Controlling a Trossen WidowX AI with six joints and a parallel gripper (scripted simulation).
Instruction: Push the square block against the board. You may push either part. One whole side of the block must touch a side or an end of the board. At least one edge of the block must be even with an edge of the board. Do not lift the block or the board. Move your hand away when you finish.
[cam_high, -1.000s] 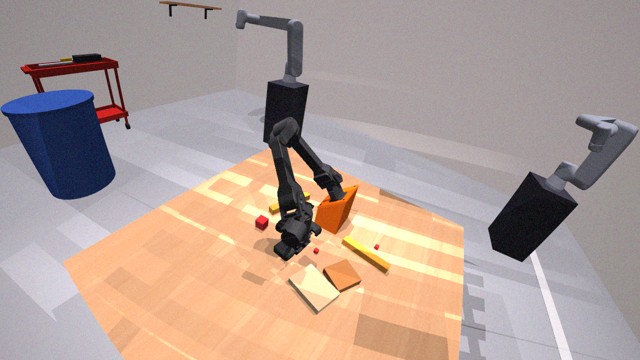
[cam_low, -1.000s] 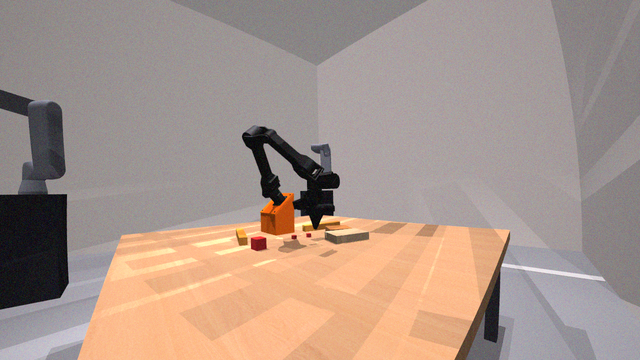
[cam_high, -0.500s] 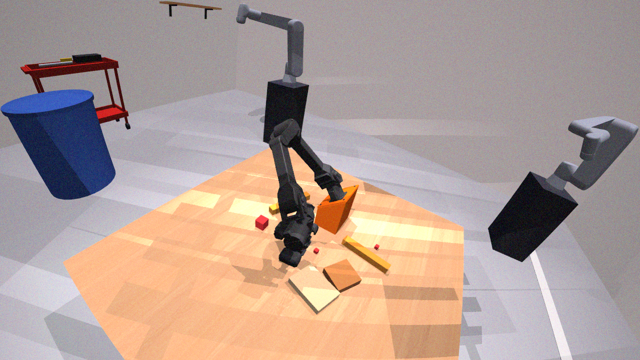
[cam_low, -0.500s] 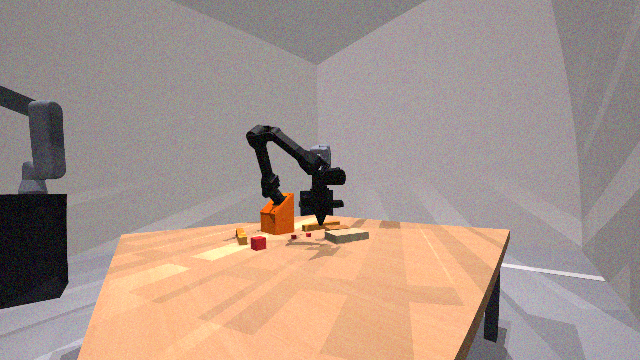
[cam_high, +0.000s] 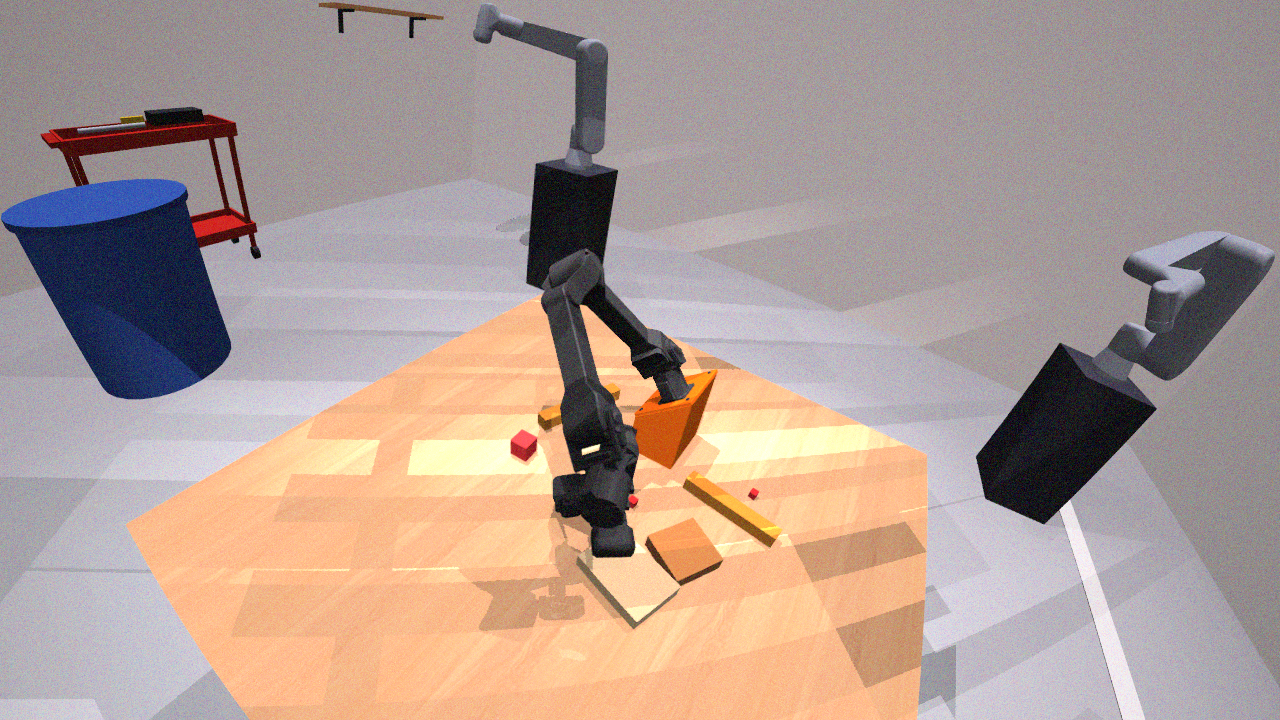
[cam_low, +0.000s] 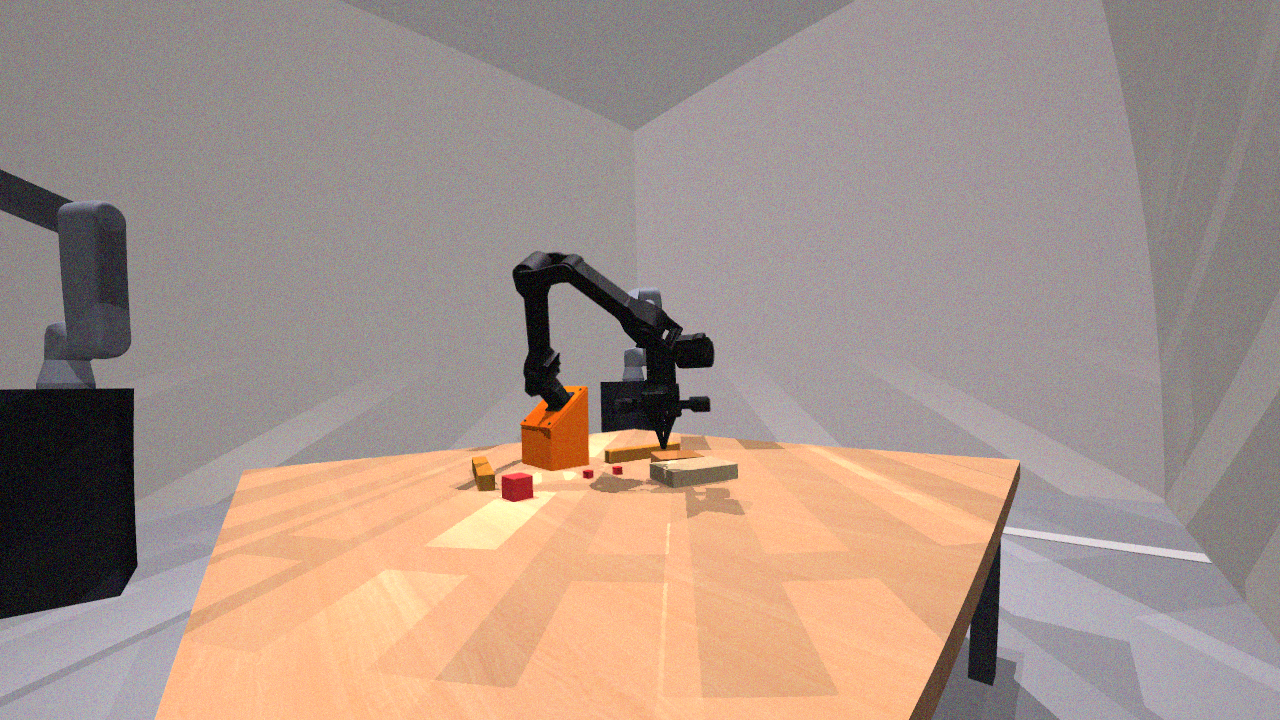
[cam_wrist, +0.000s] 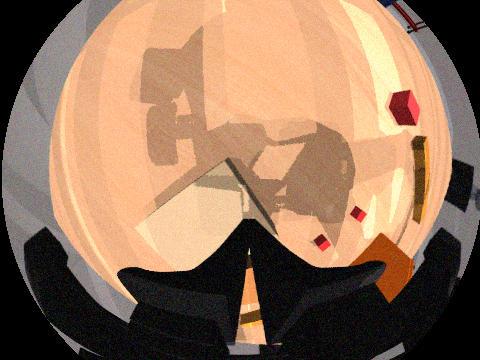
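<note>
My gripper tip is 7 cm to the right of the beige board, 5 cm above it and 2 cm short of it. The rest, counted from my gripper tip: red cube 25 cm to the right, 12 cm behind, 5 cm below; then square block 13 cm to the left, 8 cm behind, 5 cm below.
</note>
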